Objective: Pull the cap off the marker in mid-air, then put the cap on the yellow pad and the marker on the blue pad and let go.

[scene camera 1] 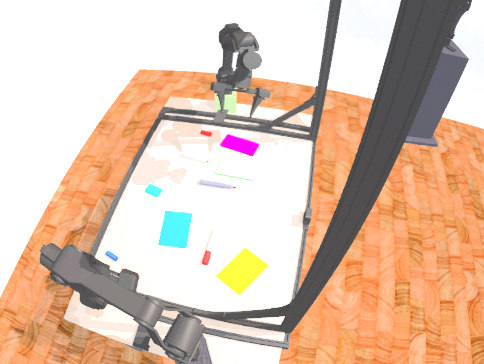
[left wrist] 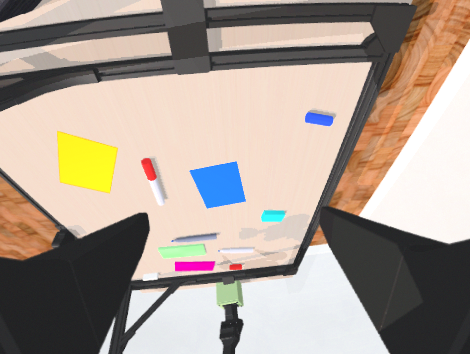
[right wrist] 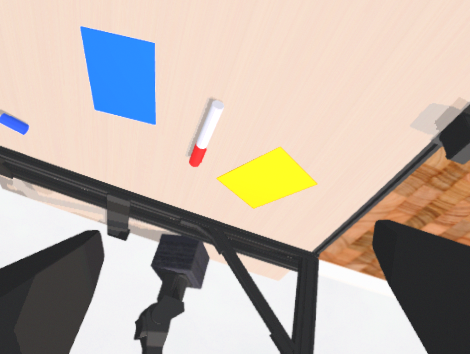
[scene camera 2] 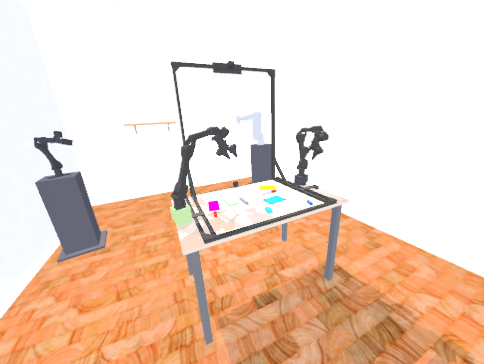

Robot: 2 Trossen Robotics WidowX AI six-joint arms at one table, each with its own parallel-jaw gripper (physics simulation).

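Where they show: left gripper, between the fingertips: (scene camera 1: 116,270) (left wrist: 235,218) (scene camera 2: 308,159); right gripper, between the fingertips: (scene camera 1: 236,115) (right wrist: 239,239) (scene camera 2: 233,158); left arm's base, origin of its link: (right wrist: 176,278) (scene camera 2: 301,175); right arm's base, origin of its link: (scene camera 1: 225,90) (left wrist: 230,305) (scene camera 2: 180,207).
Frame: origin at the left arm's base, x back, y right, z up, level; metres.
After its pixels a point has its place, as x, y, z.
Note:
The marker (scene camera 1: 209,242) {-0.387, 0.142, -0.070} (left wrist: 157,192) {-0.394, 0.150, -0.070} (right wrist: 210,123) {-0.408, 0.161, -0.070} lies on the table, white with its red cap (scene camera 1: 206,258) {-0.328, 0.119, -0.069} (scene camera 2: 273,191) {-0.344, 0.114, -0.078} (left wrist: 148,169) {-0.329, 0.114, -0.070} (right wrist: 198,155) {-0.341, 0.125, -0.069} on one end. It lies between the blue pad (scene camera 1: 175,229) {-0.477, 0.033, -0.087} (scene camera 2: 275,199) {-0.471, 0.025, -0.087} (left wrist: 220,185) {-0.473, 0.029, -0.087} (right wrist: 122,75) {-0.487, 0.039, -0.087}, which looks cyan in the scene views, and the yellow pad (scene camera 1: 242,271) {-0.259, 0.225, -0.087} (scene camera 2: 267,188) {-0.283, 0.210, -0.087} (left wrist: 86,162) {-0.254, 0.216, -0.087} (right wrist: 267,177) {-0.271, 0.230, -0.087}, touching neither. Both pads are bare. My left gripper (left wrist: 235,218) {-0.208, -0.125, 0.202} is open and empty, raised above the table; its fingertips are hard to see in scene camera 1. My right gripper (scene camera 1: 236,114) {-0.631, 0.302, 0.254} (right wrist: 239,239) {-0.631, 0.302, 0.254} is open and empty, high at the far end.
A blue cylinder (scene camera 1: 111,256) {-0.402, -0.223, -0.068} (left wrist: 319,119) {-0.403, -0.224, -0.068}, a cyan block (scene camera 1: 153,190) {-0.663, -0.027, -0.073} (left wrist: 273,216) {-0.660, -0.032, -0.073}, a grey pen (scene camera 1: 217,184) {-0.627, 0.225, -0.071} (left wrist: 195,238) {-0.628, 0.216, -0.075}, a magenta piece (scene camera 1: 239,145) {-0.816, 0.361, -0.080} (left wrist: 194,266) {-0.816, 0.360, -0.080} and a green piece (left wrist: 182,251) {-0.683, 0.311, -0.080} lie around. A dark metal frame (scene camera 1: 125,182) {-0.734, -0.145, -0.070} edges the table.

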